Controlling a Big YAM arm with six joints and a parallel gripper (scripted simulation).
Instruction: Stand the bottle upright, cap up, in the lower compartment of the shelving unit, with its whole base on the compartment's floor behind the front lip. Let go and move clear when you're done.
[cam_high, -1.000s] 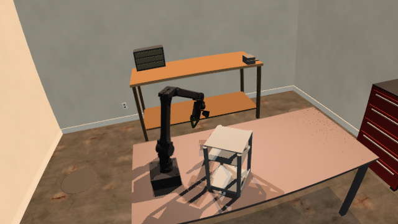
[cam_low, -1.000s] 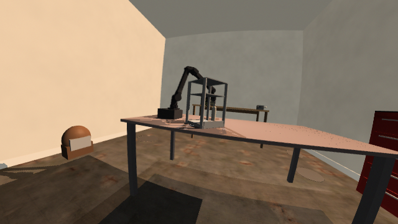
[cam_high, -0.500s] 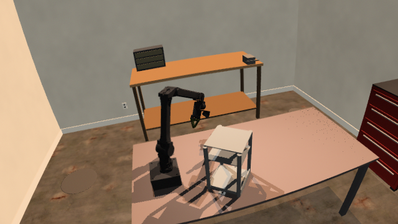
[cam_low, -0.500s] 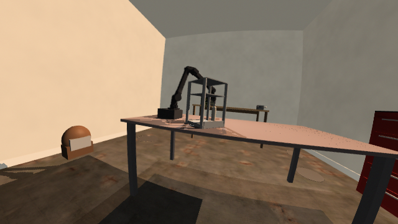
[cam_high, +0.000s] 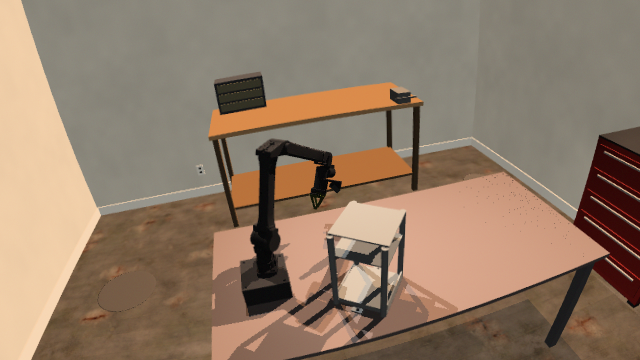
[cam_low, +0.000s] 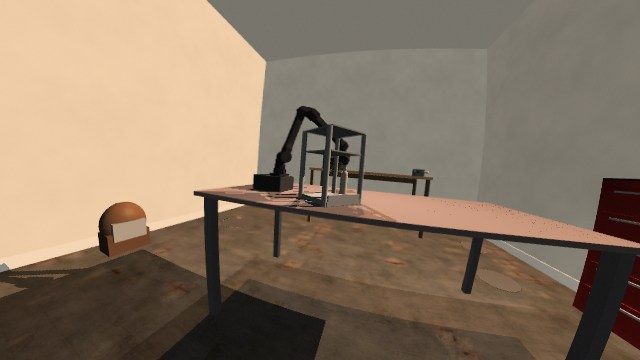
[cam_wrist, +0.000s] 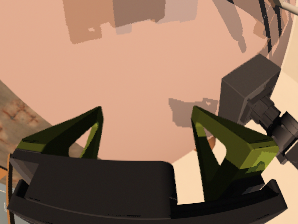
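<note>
Right now the pale bottle is 150 mm to the right of my hand, 150 mm ahead of it and 20 mm below it. Also, from my hand: shelving unit: 470 mm to the right, 170 mm ahead, 30 mm above.
</note>
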